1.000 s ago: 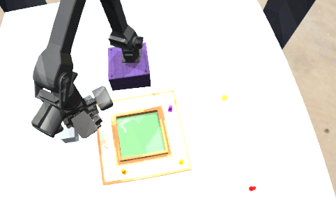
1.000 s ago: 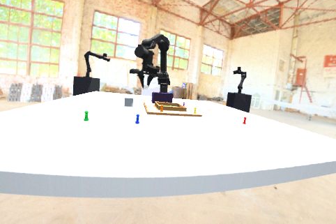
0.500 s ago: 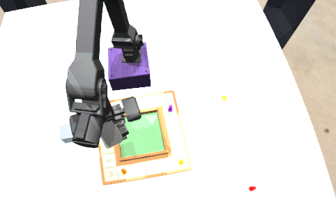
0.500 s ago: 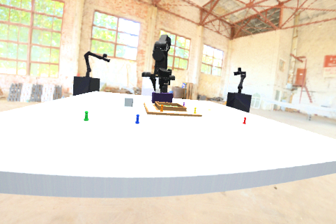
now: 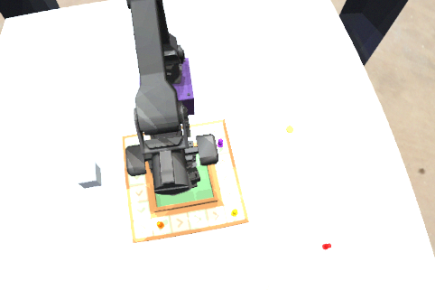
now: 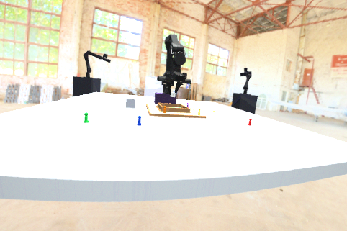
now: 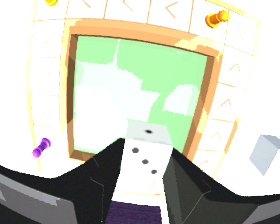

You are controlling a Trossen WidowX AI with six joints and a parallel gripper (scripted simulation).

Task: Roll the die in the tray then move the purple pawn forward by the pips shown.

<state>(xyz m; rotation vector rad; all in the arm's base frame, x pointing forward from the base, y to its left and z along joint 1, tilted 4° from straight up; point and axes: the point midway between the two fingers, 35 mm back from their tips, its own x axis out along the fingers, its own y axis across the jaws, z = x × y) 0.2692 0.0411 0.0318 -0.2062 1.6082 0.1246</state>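
The purple pawn is 100 mm behind my gripper tip, 100 mm to the left of it and 60 mm below it. From my gripper tip the other things lie so: yellow pawn 80 mm ahead, 140 mm to the left, 60 mm below; then white die right at my gripper tip; then orange pawn 120 mm ahead, 30 mm to the right, 60 mm below.
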